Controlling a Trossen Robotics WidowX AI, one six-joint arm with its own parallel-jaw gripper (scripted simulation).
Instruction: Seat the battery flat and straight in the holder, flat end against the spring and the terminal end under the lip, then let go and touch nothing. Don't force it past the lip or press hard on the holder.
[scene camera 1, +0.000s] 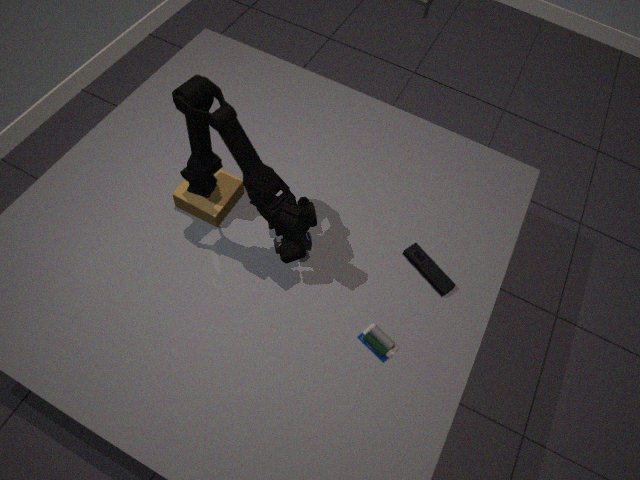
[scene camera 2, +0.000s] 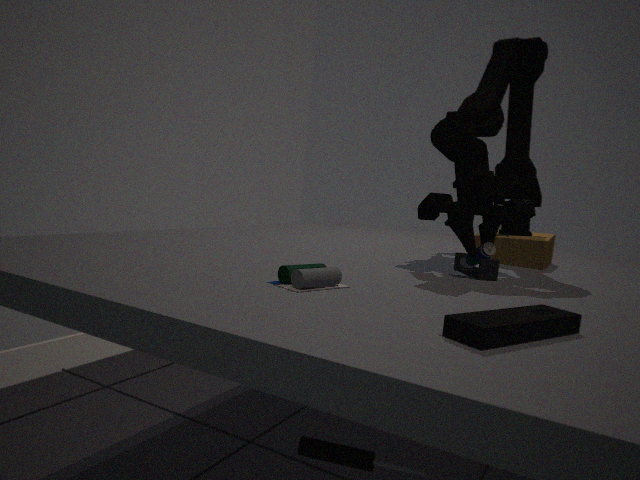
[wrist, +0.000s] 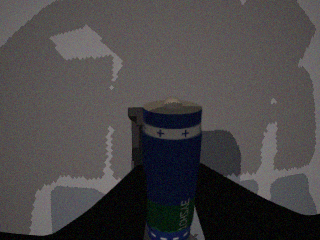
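I see my gripper in scene camera 1 (300, 240), and my gripper shows in scene camera 2 and in the wrist view as well. A spot on a small card (scene camera 1: 373, 337) is the same spot as (scene camera 2: 314, 265). For my gripper, (scene camera 2: 474, 237) and (wrist: 219, 201) are the same spot.
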